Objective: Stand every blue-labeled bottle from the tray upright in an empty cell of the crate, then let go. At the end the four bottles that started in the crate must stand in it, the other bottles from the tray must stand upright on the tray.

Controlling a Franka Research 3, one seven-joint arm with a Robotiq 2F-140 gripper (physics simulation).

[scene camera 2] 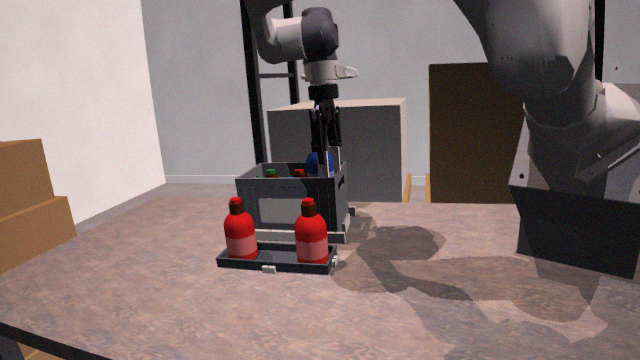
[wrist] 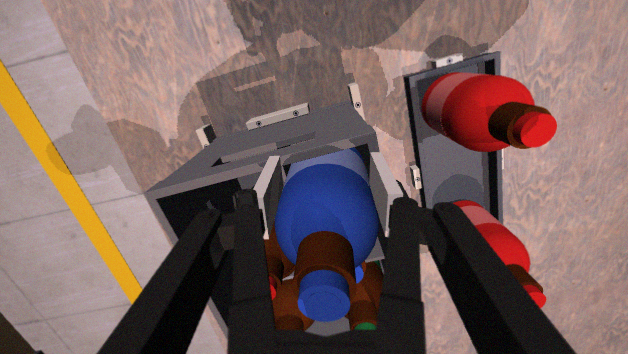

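Observation:
My gripper (scene camera 2: pixel 330 162) (wrist: pixel 325 170) is shut on a blue bottle (scene camera 2: pixel 318 162) (wrist: pixel 325 215) with a blue label. The bottle is upright, its lower part inside the grey crate (scene camera 2: pixel 291 184) (wrist: pixel 345 122) at the right end in the scene view; its base is hidden. Inside the crate, parts of several brown-necked bottles show, among them a green-capped one (scene camera 2: pixel 270 173) (wrist: pixel 365 326) and a red-capped one (scene camera 2: pixel 299 173). Two red bottles, one at the left (scene camera 2: pixel 240 232) and one at the right (scene camera 2: pixel 311 235) (wrist: pixel 475 110), stand upright on the tray (scene camera 2: pixel 275 267) (wrist: pixel 450 165).
The tray lies just in front of the crate in the scene view. White brackets (scene camera 2: pixel 300 236) (wrist: pixel 278 116) sit along the crate's base. The crate's high walls rise close around the held bottle. A large box (scene camera 2: pixel 335 150) stands behind the table.

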